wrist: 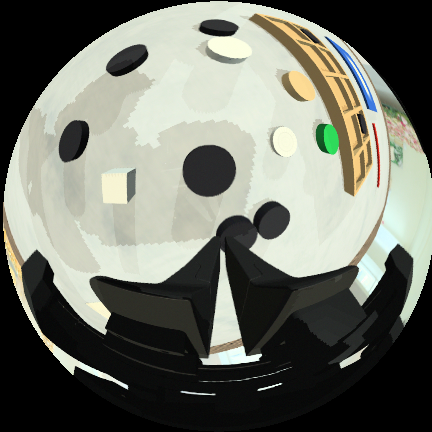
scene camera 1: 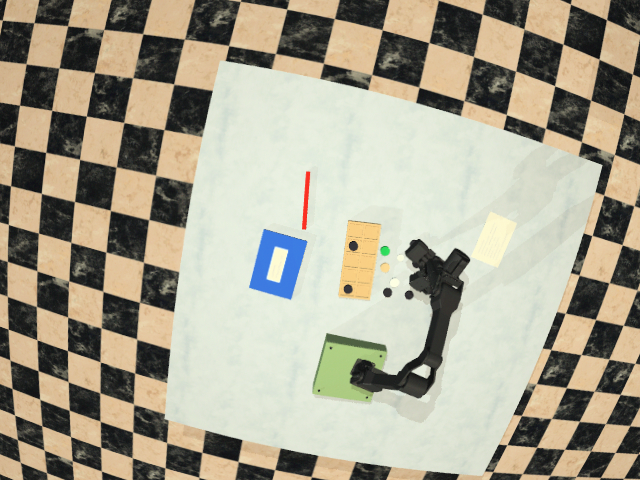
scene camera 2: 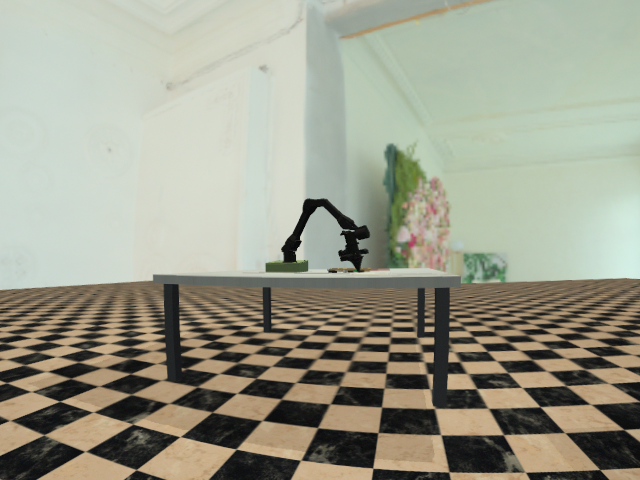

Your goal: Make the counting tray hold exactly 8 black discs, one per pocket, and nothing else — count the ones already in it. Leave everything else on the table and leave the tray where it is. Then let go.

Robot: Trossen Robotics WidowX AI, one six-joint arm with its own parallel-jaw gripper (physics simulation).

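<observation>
The tan counting tray [scene camera 1: 368,249] [wrist: 325,95] holds one black disc [scene camera 1: 353,245] [wrist: 362,123] near its upper end and another black disc [scene camera 1: 347,288] [wrist: 310,35] at its lower end, both in the left column in scene view 1. My gripper [scene camera 2: 358,269] [wrist: 221,241] is shut and empty, low over the table, right of the tray. Its tips overlap a black disc [wrist: 236,230] in the wrist view; a second black disc [wrist: 271,220] lies beside that one. More loose black discs [wrist: 209,170] [wrist: 74,141] lie around, including one [scene camera 1: 408,295] [wrist: 127,60] and another [scene camera 1: 387,292] [wrist: 218,27].
White discs [scene camera 1: 394,282] [wrist: 229,49] [wrist: 284,141], a tan disc [scene camera 1: 384,267] [wrist: 299,86], a green disc [scene camera 1: 385,251] [wrist: 327,139] and a pale cube [wrist: 115,187] stand nearby. A blue box [scene camera 1: 257,279], red bar [scene camera 1: 306,200], cream sheet [scene camera 1: 494,239] and green base [scene camera 1: 330,366] are farther out.
</observation>
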